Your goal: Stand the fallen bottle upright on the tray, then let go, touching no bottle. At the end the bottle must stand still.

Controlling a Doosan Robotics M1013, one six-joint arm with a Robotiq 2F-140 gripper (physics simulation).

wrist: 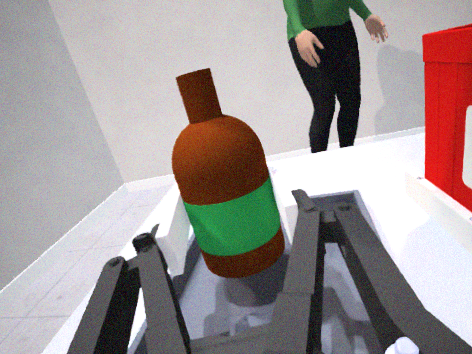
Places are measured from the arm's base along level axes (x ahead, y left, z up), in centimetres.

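Pixels of known places: gripper, fingertip midpoint: (228, 193).
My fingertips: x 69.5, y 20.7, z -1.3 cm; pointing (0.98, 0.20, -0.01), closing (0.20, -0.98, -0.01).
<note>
For each thing: its middle in the pictures, then the offset to it from my fingertips. "pt": a spot on its surface instead. Level surfaces: height alone.
- brown bottle, body centre: (221, 170) dx -0.1, dy +0.0, dz +2.2 cm
- grey tray, surface spot: (332, 198) pt dx +9.4, dy -9.3, dz -7.2 cm
- red crate, surface spot: (442, 125) pt dx +6.8, dy -19.7, dz +0.1 cm
- white table, surface height: dz -9.3 cm
The brown bottle (230, 165) with a green label is in the middle of the wrist view, neck up. It leans left in the picture, much as the tilted view does, so it looks about upright. My gripper (228, 193) is shut on its lower body, with a white pad on each side. The grey tray (332, 198) lies below, partly hidden by the finger links. The bottle's base is over the tray with a dark shadow under it; it looks slightly above the tray floor, but the exact gap is hard to tell.
A red crate (442, 125) stands at the right edge on the white table (390, 155). A person (332, 65) in a green top and black trousers stands beyond the table, near the wall. A small white rounded thing (403, 347) shows at the bottom right.
</note>
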